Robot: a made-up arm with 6 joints. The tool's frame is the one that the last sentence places.
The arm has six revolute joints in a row. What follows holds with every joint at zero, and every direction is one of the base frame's.
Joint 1 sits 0.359 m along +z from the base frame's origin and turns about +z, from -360 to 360 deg.
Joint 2 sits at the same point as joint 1 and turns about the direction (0, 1, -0.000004), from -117.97 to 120 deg.
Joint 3 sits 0.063 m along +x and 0.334 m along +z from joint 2 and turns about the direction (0, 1, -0.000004), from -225 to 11 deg.
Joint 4 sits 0.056 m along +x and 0.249 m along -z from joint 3 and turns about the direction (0, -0.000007, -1), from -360 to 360 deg.
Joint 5 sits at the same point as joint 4 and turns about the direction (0, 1, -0.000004), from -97 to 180 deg.
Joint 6 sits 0.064 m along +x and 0.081 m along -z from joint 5 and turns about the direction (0, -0.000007, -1), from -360 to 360 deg.
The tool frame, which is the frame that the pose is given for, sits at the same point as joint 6; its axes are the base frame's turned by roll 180, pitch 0 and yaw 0 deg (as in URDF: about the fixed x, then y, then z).
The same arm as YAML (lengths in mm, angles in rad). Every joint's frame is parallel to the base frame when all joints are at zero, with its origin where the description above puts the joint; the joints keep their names.
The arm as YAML. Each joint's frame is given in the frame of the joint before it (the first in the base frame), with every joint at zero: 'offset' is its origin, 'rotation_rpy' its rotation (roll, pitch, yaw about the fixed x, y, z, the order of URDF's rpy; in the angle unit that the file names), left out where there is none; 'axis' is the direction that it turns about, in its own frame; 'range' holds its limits. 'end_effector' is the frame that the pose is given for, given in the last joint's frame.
length_unit: mm
angle_unit: rad
chain:
  - id: joint 1
    offset: [0.0, 0.0, 359.0]
    axis: [0.0, 0.0, 1.0]
    range: [-6.2832, 6.2832]
  - id: joint 2
    offset: [0.0, 0.0, 0.0]
    axis: [0.0, 1.0, 0.0]
    range: [-2.059, 2.0944]
  - id: joint 3
    offset: [63.0, 0.0, 334.0]
    axis: [0.0, 1.0, 0.0]
    range: [-3.927, 0.192]
  - id: joint 4
    offset: [56.0, 0.0, -249.0]
    axis: [0.0, 0.0, -1.0]
    range: [-6.2832, 6.2832]
  - id: joint 5
    offset: [0.0, 0.0, 0.0]
    axis: [0.0, 1.0, 0.0]
    range: [-1.693, 3.1416]
  - id: joint 6
    offset: [64.0, 0.0, -81.0]
    axis: [0.0, 0.0, -1.0]
    range: [-6.2832, 6.2832]
end_effector:
  offset: [0.0, 0.0, 0.0]
  rotation_rpy: [3.1416, 0.0, 0.0]

